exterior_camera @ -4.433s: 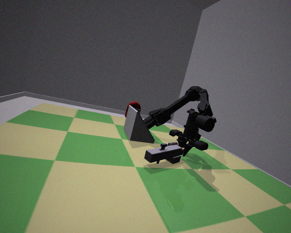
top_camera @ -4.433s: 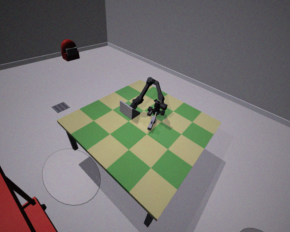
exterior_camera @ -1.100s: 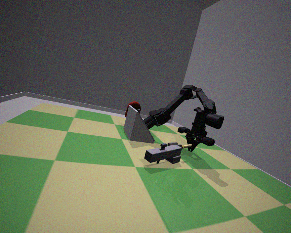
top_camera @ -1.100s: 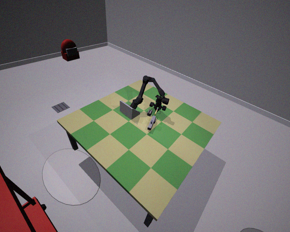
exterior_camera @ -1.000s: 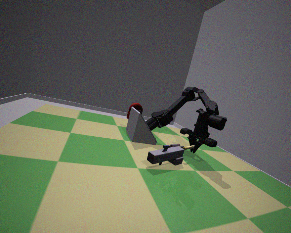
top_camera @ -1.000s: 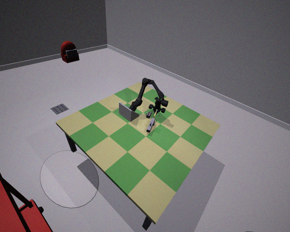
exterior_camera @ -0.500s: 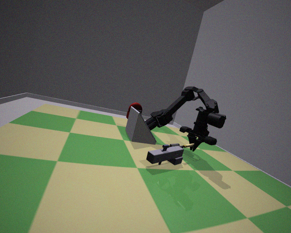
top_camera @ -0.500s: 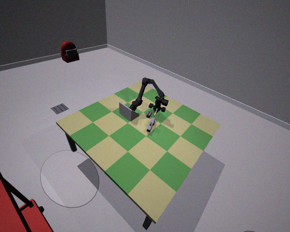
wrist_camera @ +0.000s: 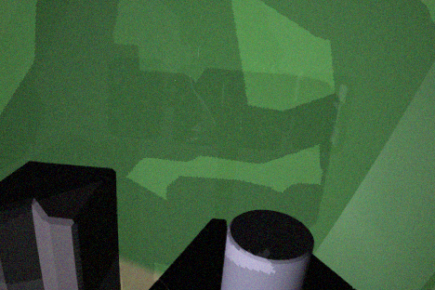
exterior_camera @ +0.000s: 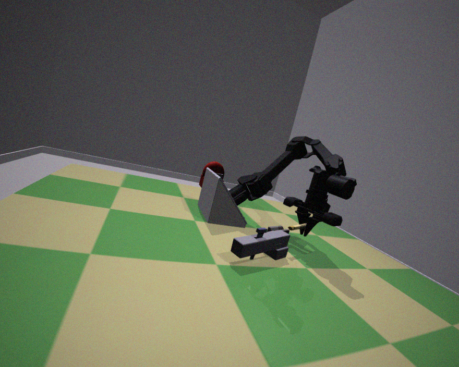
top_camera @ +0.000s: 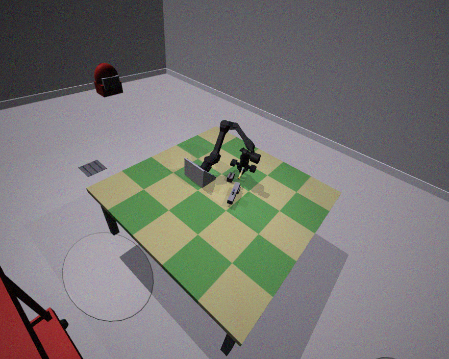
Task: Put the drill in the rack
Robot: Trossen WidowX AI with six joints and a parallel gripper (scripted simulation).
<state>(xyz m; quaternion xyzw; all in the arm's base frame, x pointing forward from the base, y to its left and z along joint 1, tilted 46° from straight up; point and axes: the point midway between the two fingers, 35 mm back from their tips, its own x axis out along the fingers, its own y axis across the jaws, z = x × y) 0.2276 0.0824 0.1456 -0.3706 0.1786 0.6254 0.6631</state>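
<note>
The drill is 10 mm ahead of my gripper tip, 40 mm to the right of it and 30 mm above it. Round my gripper tip: dark key (60 mm ahead, 220 mm to the right, 10 mm above); then grey block (50 mm ahead, 200 mm to the right, 10 mm below); then rack (60 mm behind, 50 mm to the right, 30 mm below).
</note>
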